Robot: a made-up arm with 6 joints. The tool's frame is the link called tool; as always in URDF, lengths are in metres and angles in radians.
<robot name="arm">
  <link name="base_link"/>
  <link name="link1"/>
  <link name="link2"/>
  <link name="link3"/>
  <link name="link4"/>
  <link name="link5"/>
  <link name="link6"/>
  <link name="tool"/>
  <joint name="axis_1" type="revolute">
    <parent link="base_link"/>
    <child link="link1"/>
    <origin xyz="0.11 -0.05 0.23" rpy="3.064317 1.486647 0"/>
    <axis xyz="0 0 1"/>
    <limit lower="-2.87" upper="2.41" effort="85" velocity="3"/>
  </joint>
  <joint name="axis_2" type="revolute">
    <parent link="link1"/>
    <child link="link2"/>
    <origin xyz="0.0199 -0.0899 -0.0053" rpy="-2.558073 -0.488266 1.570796"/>
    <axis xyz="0 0 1"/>
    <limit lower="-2.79" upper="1.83" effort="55" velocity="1.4"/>
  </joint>
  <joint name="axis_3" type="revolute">
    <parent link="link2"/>
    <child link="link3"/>
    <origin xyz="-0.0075 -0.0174 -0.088" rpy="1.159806 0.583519 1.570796"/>
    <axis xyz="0 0 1"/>
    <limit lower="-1.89" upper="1.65" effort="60" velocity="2"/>
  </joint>
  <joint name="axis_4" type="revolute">
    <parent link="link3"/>
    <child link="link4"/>
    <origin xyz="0.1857 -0.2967 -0.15" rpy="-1.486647 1.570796 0"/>
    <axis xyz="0 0 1"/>
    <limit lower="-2.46" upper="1.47" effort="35" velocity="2.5"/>
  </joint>
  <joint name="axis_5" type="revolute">
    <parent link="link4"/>
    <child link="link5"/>
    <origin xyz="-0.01 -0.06 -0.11" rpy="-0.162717 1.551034 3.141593"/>
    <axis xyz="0 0 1"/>
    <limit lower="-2.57" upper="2.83" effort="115" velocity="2.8"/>
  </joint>
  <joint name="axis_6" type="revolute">
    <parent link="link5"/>
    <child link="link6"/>
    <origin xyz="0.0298 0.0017 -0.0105" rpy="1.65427 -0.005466 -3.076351"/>
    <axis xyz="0 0 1"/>
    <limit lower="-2.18" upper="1.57" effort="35" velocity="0.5"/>
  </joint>
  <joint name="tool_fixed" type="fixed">
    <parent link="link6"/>
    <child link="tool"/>
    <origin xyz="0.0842 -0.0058 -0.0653" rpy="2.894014 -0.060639 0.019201"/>
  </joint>
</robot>
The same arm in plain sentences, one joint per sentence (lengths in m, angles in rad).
The arm has six revolute joints in a row. What follows holds with every joint at zero, and every direction is one of the base frame's. Joint 1 is mounted 0.11 m along +x and 0.05 m along -y and 0.23 m along +z from the base frame's origin and rotates about the direction (-0.993488, -0.077199, -0.083799), from -2.87 to 2.41 rad. Joint 2 is mounted 0.09 m along +y and 0.02 m along -z from joint 1 and rotates about the direction (0.716018, -0.333409, 0.613316), from -2.79 to 1.83 rad. Joint 3 is mounted 0.07 m along -x and 0.04 m along +y and 0.04 m along -z from joint 2 and rotates about -y, from -1.89 to 1.65 rad. Joint 4 is mounted 0.28 m along -x and 0.15 m along +y and 0.21 m along -z from joint 3 and rotates about +x, from -2.46 to 1.47 rad. Joint 5 is mounted 0.11 m along -x and 0.01 m along -y and 0.06 m along -z from joint 4 and rotates about the direction (0.0195, -0.986598, -0.162), from -2.57 to 2.83 rad. Joint 6 is mounted 0.03 m along -x and 0.01 m along +y from joint 5 and rotates about the direction (0.060602, 0.244607, -0.967727), from -2.18 to 1.57 rad. The tool frame, which is the frame that the pose is given for, is mounted 0.08 m along +x and 0.01 m along -y and 0.0699 m along +z from joint 6; its axes are the base frame's turned by roll 0, pitch 0 and yaw 0 rad (as in URDF: about the fixed x, then y, then z).
